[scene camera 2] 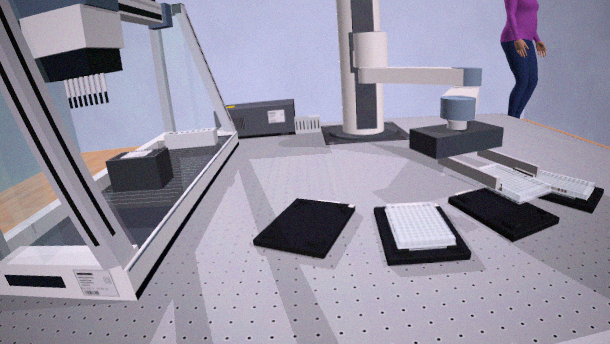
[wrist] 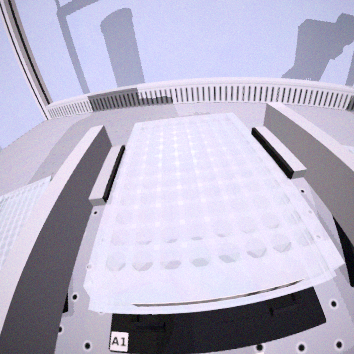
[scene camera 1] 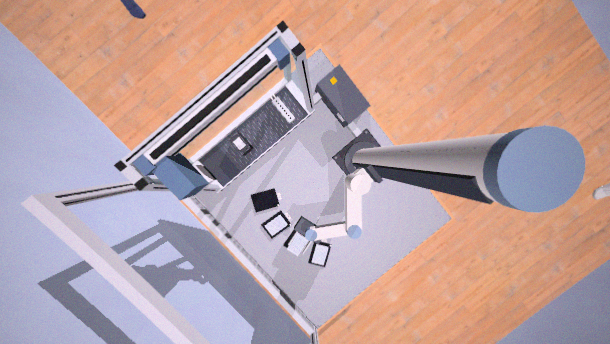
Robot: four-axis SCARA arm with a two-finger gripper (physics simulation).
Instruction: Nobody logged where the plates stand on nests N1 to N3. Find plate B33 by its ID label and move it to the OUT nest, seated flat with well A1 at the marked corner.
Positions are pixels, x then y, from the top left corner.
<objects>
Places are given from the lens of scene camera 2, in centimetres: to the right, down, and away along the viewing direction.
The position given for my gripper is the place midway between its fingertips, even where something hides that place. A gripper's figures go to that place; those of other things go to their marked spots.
my gripper (scene camera 2: pixel 519 177): 36, 1, 49
white well plate (scene camera 2: pixel 562 185): 52, 3, 56
</objects>
